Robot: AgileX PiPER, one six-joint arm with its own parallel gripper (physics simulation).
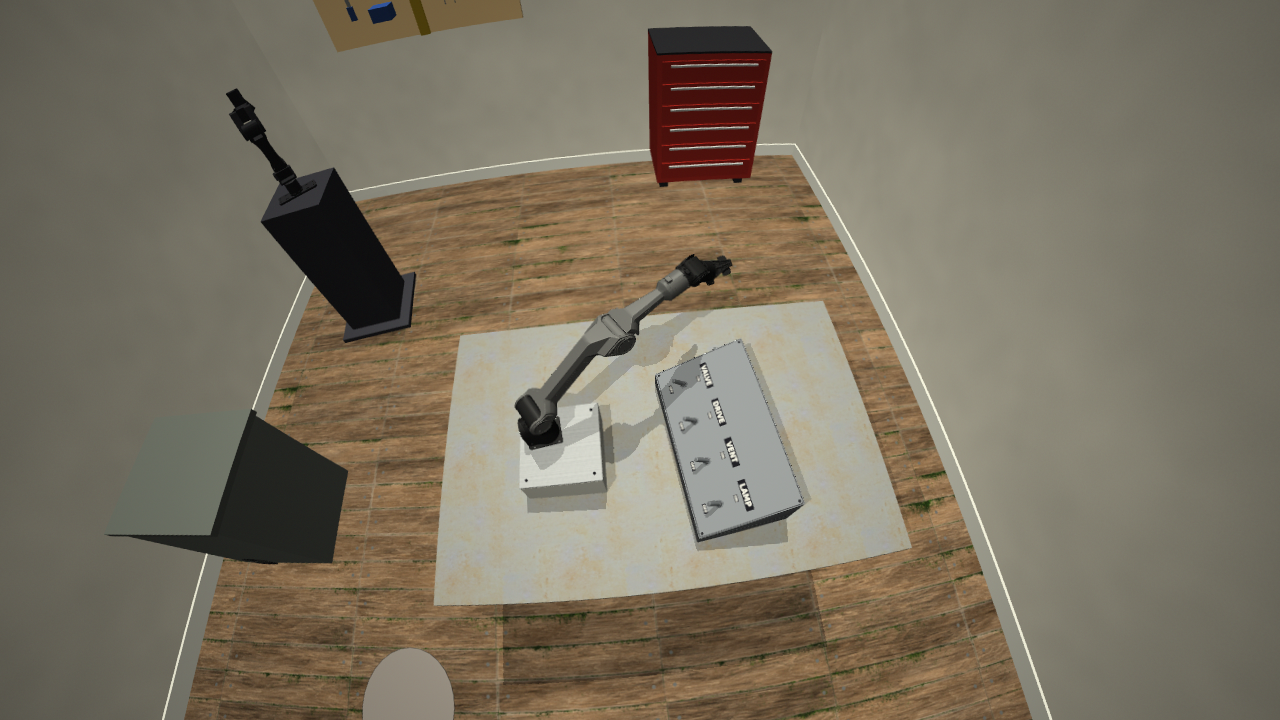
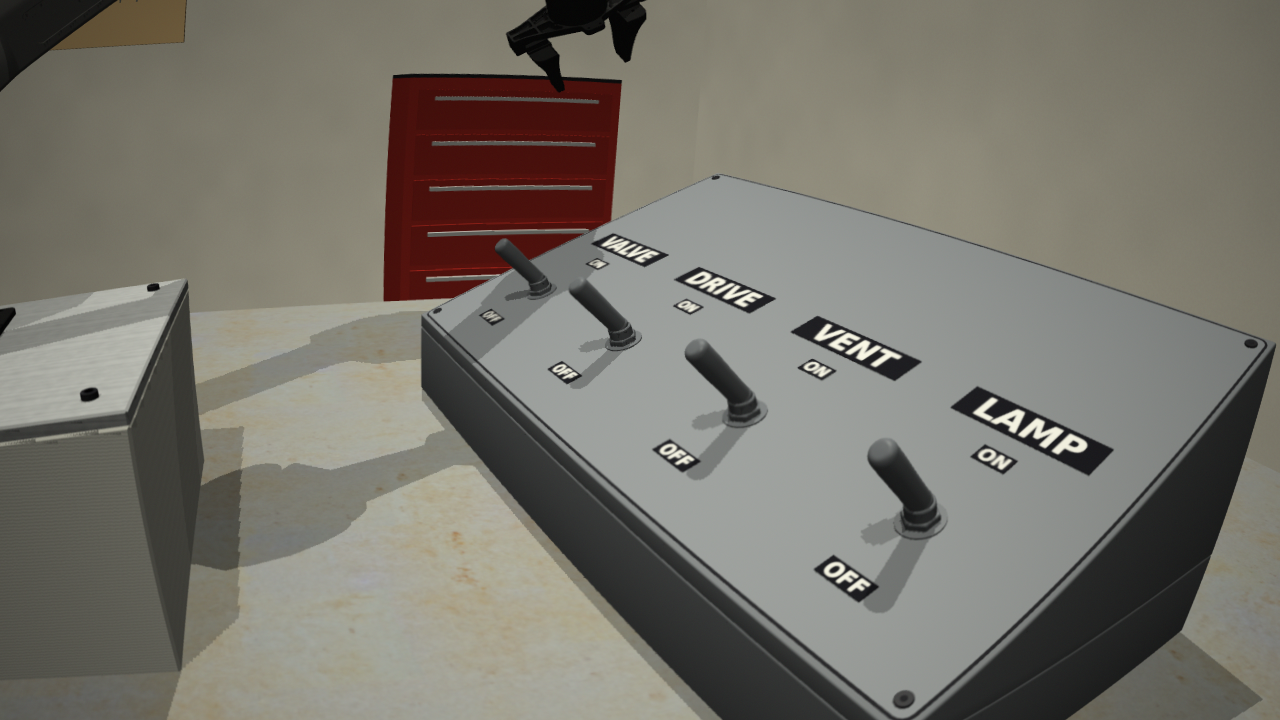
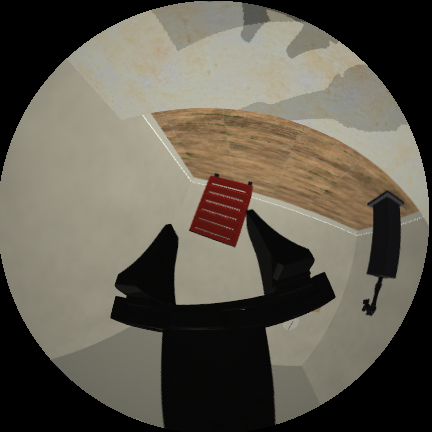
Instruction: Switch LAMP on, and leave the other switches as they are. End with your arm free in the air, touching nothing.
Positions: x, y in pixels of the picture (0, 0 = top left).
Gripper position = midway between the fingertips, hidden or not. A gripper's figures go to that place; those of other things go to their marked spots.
My gripper (image 2: 590, 70) is 90 cm from the lens. A lamp lever (image 2: 887, 459) is 30 cm from the lens. A drive lever (image 2: 581, 289): 48 cm from the lens. A valve lever (image 2: 504, 248): 59 cm from the lens. The marked spots on the valve lever and the lamp lever are 36 cm apart.
